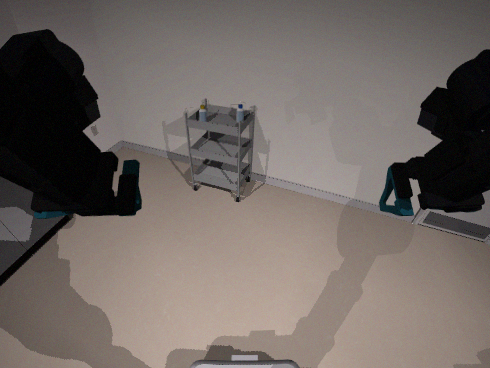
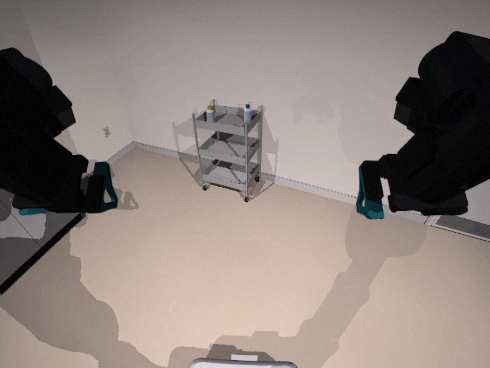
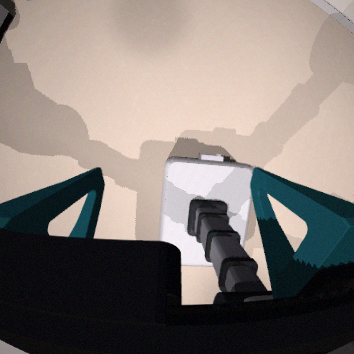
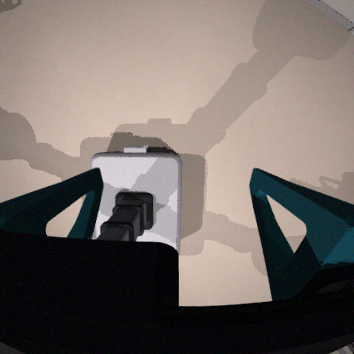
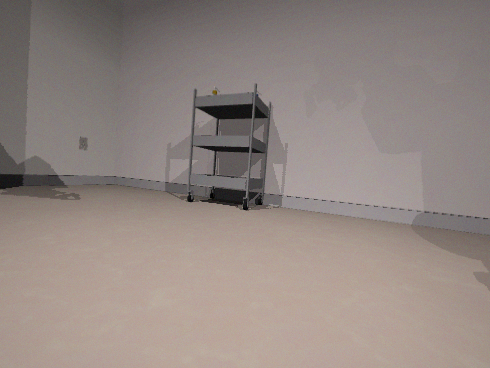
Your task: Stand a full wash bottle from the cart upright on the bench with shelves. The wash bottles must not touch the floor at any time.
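Places are measured from the left arm's base along level axes (x ahead, y left, z up), in metres.
Pixels of known places: left gripper, fingertip midpoint: (image 1: 110, 206) (image 2: 90, 204) (image 3: 176, 175); right gripper, fingertip midpoint: (image 1: 405, 205) (image 2: 386, 207) (image 4: 175, 175).
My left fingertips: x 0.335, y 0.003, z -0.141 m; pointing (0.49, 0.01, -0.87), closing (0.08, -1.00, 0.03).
Observation:
Behind a point stands the place of what it marks.
A grey three-tier cart (image 1: 188, 145) @[x 1.801, y 0.231, z -0.915 m] (image 2: 199, 147) @[x 1.828, y 0.217, z -0.948 m] (image 5: 192, 145) @[x 1.803, y 0.221, z -1.014 m] stands by the wall, well ahead of me. A wash bottle with a yellow cap (image 1: 203, 114) @[x 1.862, y 0.100, z -0.667 m] (image 2: 210, 115) @[x 1.862, y 0.104, z -0.671 m] stands upright at the left of its top tray. A wash bottle with a blue cap (image 1: 240, 114) @[x 1.881, y -0.188, z -0.673 m] (image 2: 247, 114) @[x 1.880, y -0.186, z -0.672 m] stands upright at the right of that tray. How full they are is too small to tell. My left gripper (image 3: 176, 175) @[x 0.335, y 0.003, z -0.141 m] is open and empty, far from the cart. My right gripper (image 4: 175, 175) @[x 0.341, y -0.448, z -0.138 m] is open and empty, also far from it. The bench with shelves does not show.
A dark cabinet base (image 1: 37, 248) @[x 1.007, y 1.502, z -1.398 m] (image 2: 45, 250) @[x 0.950, y 1.526, z -1.395 m] is at the left edge. A pale wall and its skirting (image 1: 310, 191) @[x 1.768, y -0.858, z -1.362 m] (image 2: 310, 188) @[x 1.803, y -0.771, z -1.356 m] (image 5: 350, 207) @[x 1.763, y -0.874, z -1.350 m] run behind the cart. A grey panel in a pale frame (image 1: 455, 224) @[x 1.233, y -2.212, z -1.286 m] lies at the right. My white base (image 3: 175, 250) (image 4: 170, 240) @[x -0.181, y -0.431, z -1.150 m] shows below.

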